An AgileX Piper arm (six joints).
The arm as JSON. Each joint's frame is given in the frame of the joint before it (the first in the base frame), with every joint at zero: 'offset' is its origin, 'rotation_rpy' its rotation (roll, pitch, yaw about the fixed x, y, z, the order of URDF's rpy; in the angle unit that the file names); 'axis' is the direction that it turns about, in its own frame. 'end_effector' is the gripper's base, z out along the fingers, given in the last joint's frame.
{
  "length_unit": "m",
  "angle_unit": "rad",
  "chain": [
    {
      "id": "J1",
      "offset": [
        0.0,
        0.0,
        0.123
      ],
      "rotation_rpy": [
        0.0,
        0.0,
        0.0
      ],
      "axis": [
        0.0,
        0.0,
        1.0
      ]
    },
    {
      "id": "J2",
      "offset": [
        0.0,
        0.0,
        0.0
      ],
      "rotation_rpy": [
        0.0,
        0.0,
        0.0
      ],
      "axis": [
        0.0,
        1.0,
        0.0
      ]
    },
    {
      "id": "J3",
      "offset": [
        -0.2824,
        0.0,
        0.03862
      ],
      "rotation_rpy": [
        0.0,
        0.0,
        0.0
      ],
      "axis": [
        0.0,
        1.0,
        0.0
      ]
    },
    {
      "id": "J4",
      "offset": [
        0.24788,
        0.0,
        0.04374
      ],
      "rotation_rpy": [
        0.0,
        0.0,
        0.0
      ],
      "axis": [
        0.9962,
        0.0,
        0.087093
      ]
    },
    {
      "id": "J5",
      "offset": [
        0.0,
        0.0,
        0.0
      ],
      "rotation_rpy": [
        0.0,
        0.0,
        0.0
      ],
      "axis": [
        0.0,
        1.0,
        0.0
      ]
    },
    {
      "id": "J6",
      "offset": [
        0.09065,
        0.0,
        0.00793
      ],
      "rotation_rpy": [
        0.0,
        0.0,
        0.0
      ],
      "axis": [
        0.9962,
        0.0,
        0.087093
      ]
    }
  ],
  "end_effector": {
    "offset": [
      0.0,
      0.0,
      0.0
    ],
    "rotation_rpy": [
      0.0,
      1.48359,
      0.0
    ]
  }
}
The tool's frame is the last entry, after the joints.
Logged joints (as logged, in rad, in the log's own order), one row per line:
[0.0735 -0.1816 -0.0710 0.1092 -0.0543 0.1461]
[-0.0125 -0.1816 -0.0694 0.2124 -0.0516 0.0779]
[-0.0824 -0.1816 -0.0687 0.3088 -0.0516 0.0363]
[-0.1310 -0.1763 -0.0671 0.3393 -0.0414 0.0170]
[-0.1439 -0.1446 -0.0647 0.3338 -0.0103 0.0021]
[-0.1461 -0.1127 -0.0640 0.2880 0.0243 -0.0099]
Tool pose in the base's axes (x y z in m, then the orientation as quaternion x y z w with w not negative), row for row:
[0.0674 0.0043 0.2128 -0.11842 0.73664 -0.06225 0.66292]
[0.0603 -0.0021 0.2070 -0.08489 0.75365 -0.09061 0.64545]
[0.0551 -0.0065 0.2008 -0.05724 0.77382 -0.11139 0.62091]
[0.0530 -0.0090 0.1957 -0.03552 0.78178 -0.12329 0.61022]
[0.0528 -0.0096 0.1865 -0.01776 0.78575 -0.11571 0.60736]
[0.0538 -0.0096 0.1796 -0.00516 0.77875 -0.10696 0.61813]
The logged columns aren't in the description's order. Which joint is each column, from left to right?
Columns, left to right: J1, J6, J4, J5, J3, J2.
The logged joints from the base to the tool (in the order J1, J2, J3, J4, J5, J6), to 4 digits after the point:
[0.0735 0.1461 -0.0543 -0.0710 0.1092 -0.1816]
[-0.0125 0.0779 -0.0516 -0.0694 0.2124 -0.1816]
[-0.0824 0.0363 -0.0516 -0.0687 0.3088 -0.1816]
[-0.1310 0.0170 -0.0414 -0.0671 0.3393 -0.1763]
[-0.1439 0.0021 -0.0103 -0.0647 0.3338 -0.1446]
[-0.1461 -0.0099 0.0243 -0.0640 0.2880 -0.1127]

